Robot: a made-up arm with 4 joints.
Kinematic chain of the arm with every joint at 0, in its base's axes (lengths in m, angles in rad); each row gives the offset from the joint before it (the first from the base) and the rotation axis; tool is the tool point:
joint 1: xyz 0 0 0.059 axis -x
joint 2: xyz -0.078 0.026 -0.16 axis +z
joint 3: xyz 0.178 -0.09 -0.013 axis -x
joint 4: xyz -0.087 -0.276 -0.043 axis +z
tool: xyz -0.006 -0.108 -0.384
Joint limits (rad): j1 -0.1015..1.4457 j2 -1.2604..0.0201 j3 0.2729..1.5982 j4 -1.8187..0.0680
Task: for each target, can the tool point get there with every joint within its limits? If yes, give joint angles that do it. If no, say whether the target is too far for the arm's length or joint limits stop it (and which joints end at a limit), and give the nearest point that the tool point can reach.
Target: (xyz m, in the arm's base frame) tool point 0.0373 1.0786 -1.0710
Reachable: no: too far | nearest point -0.5005 -0.0436 -0.4666 | short by 1.383 m
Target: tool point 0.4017 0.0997 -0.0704
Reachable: no: joint limits stop it (at a limit: joint 1, joint 2, joint 3, joint 4) | nearest point 0.0245 0.1613 0.5614 | short by 0.738 m
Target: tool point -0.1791 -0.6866 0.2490
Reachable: yes | joints 0.9100 -0.2686 0.3862 -0.2249
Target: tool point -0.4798 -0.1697 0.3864
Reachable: yes | joints 1.0448 -0.7643 1.3766 -1.4942
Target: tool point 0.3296 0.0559 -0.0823
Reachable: no: joint limits stop it (at a limit: joint 1, joint 2, joint 3, joint 4) | nearest point -0.0800 -0.4902 0.0918 | short by 0.704 m
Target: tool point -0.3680 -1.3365 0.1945
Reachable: no: too far | nearest point -0.2366 -0.7151 0.1315 | short by 0.638 m
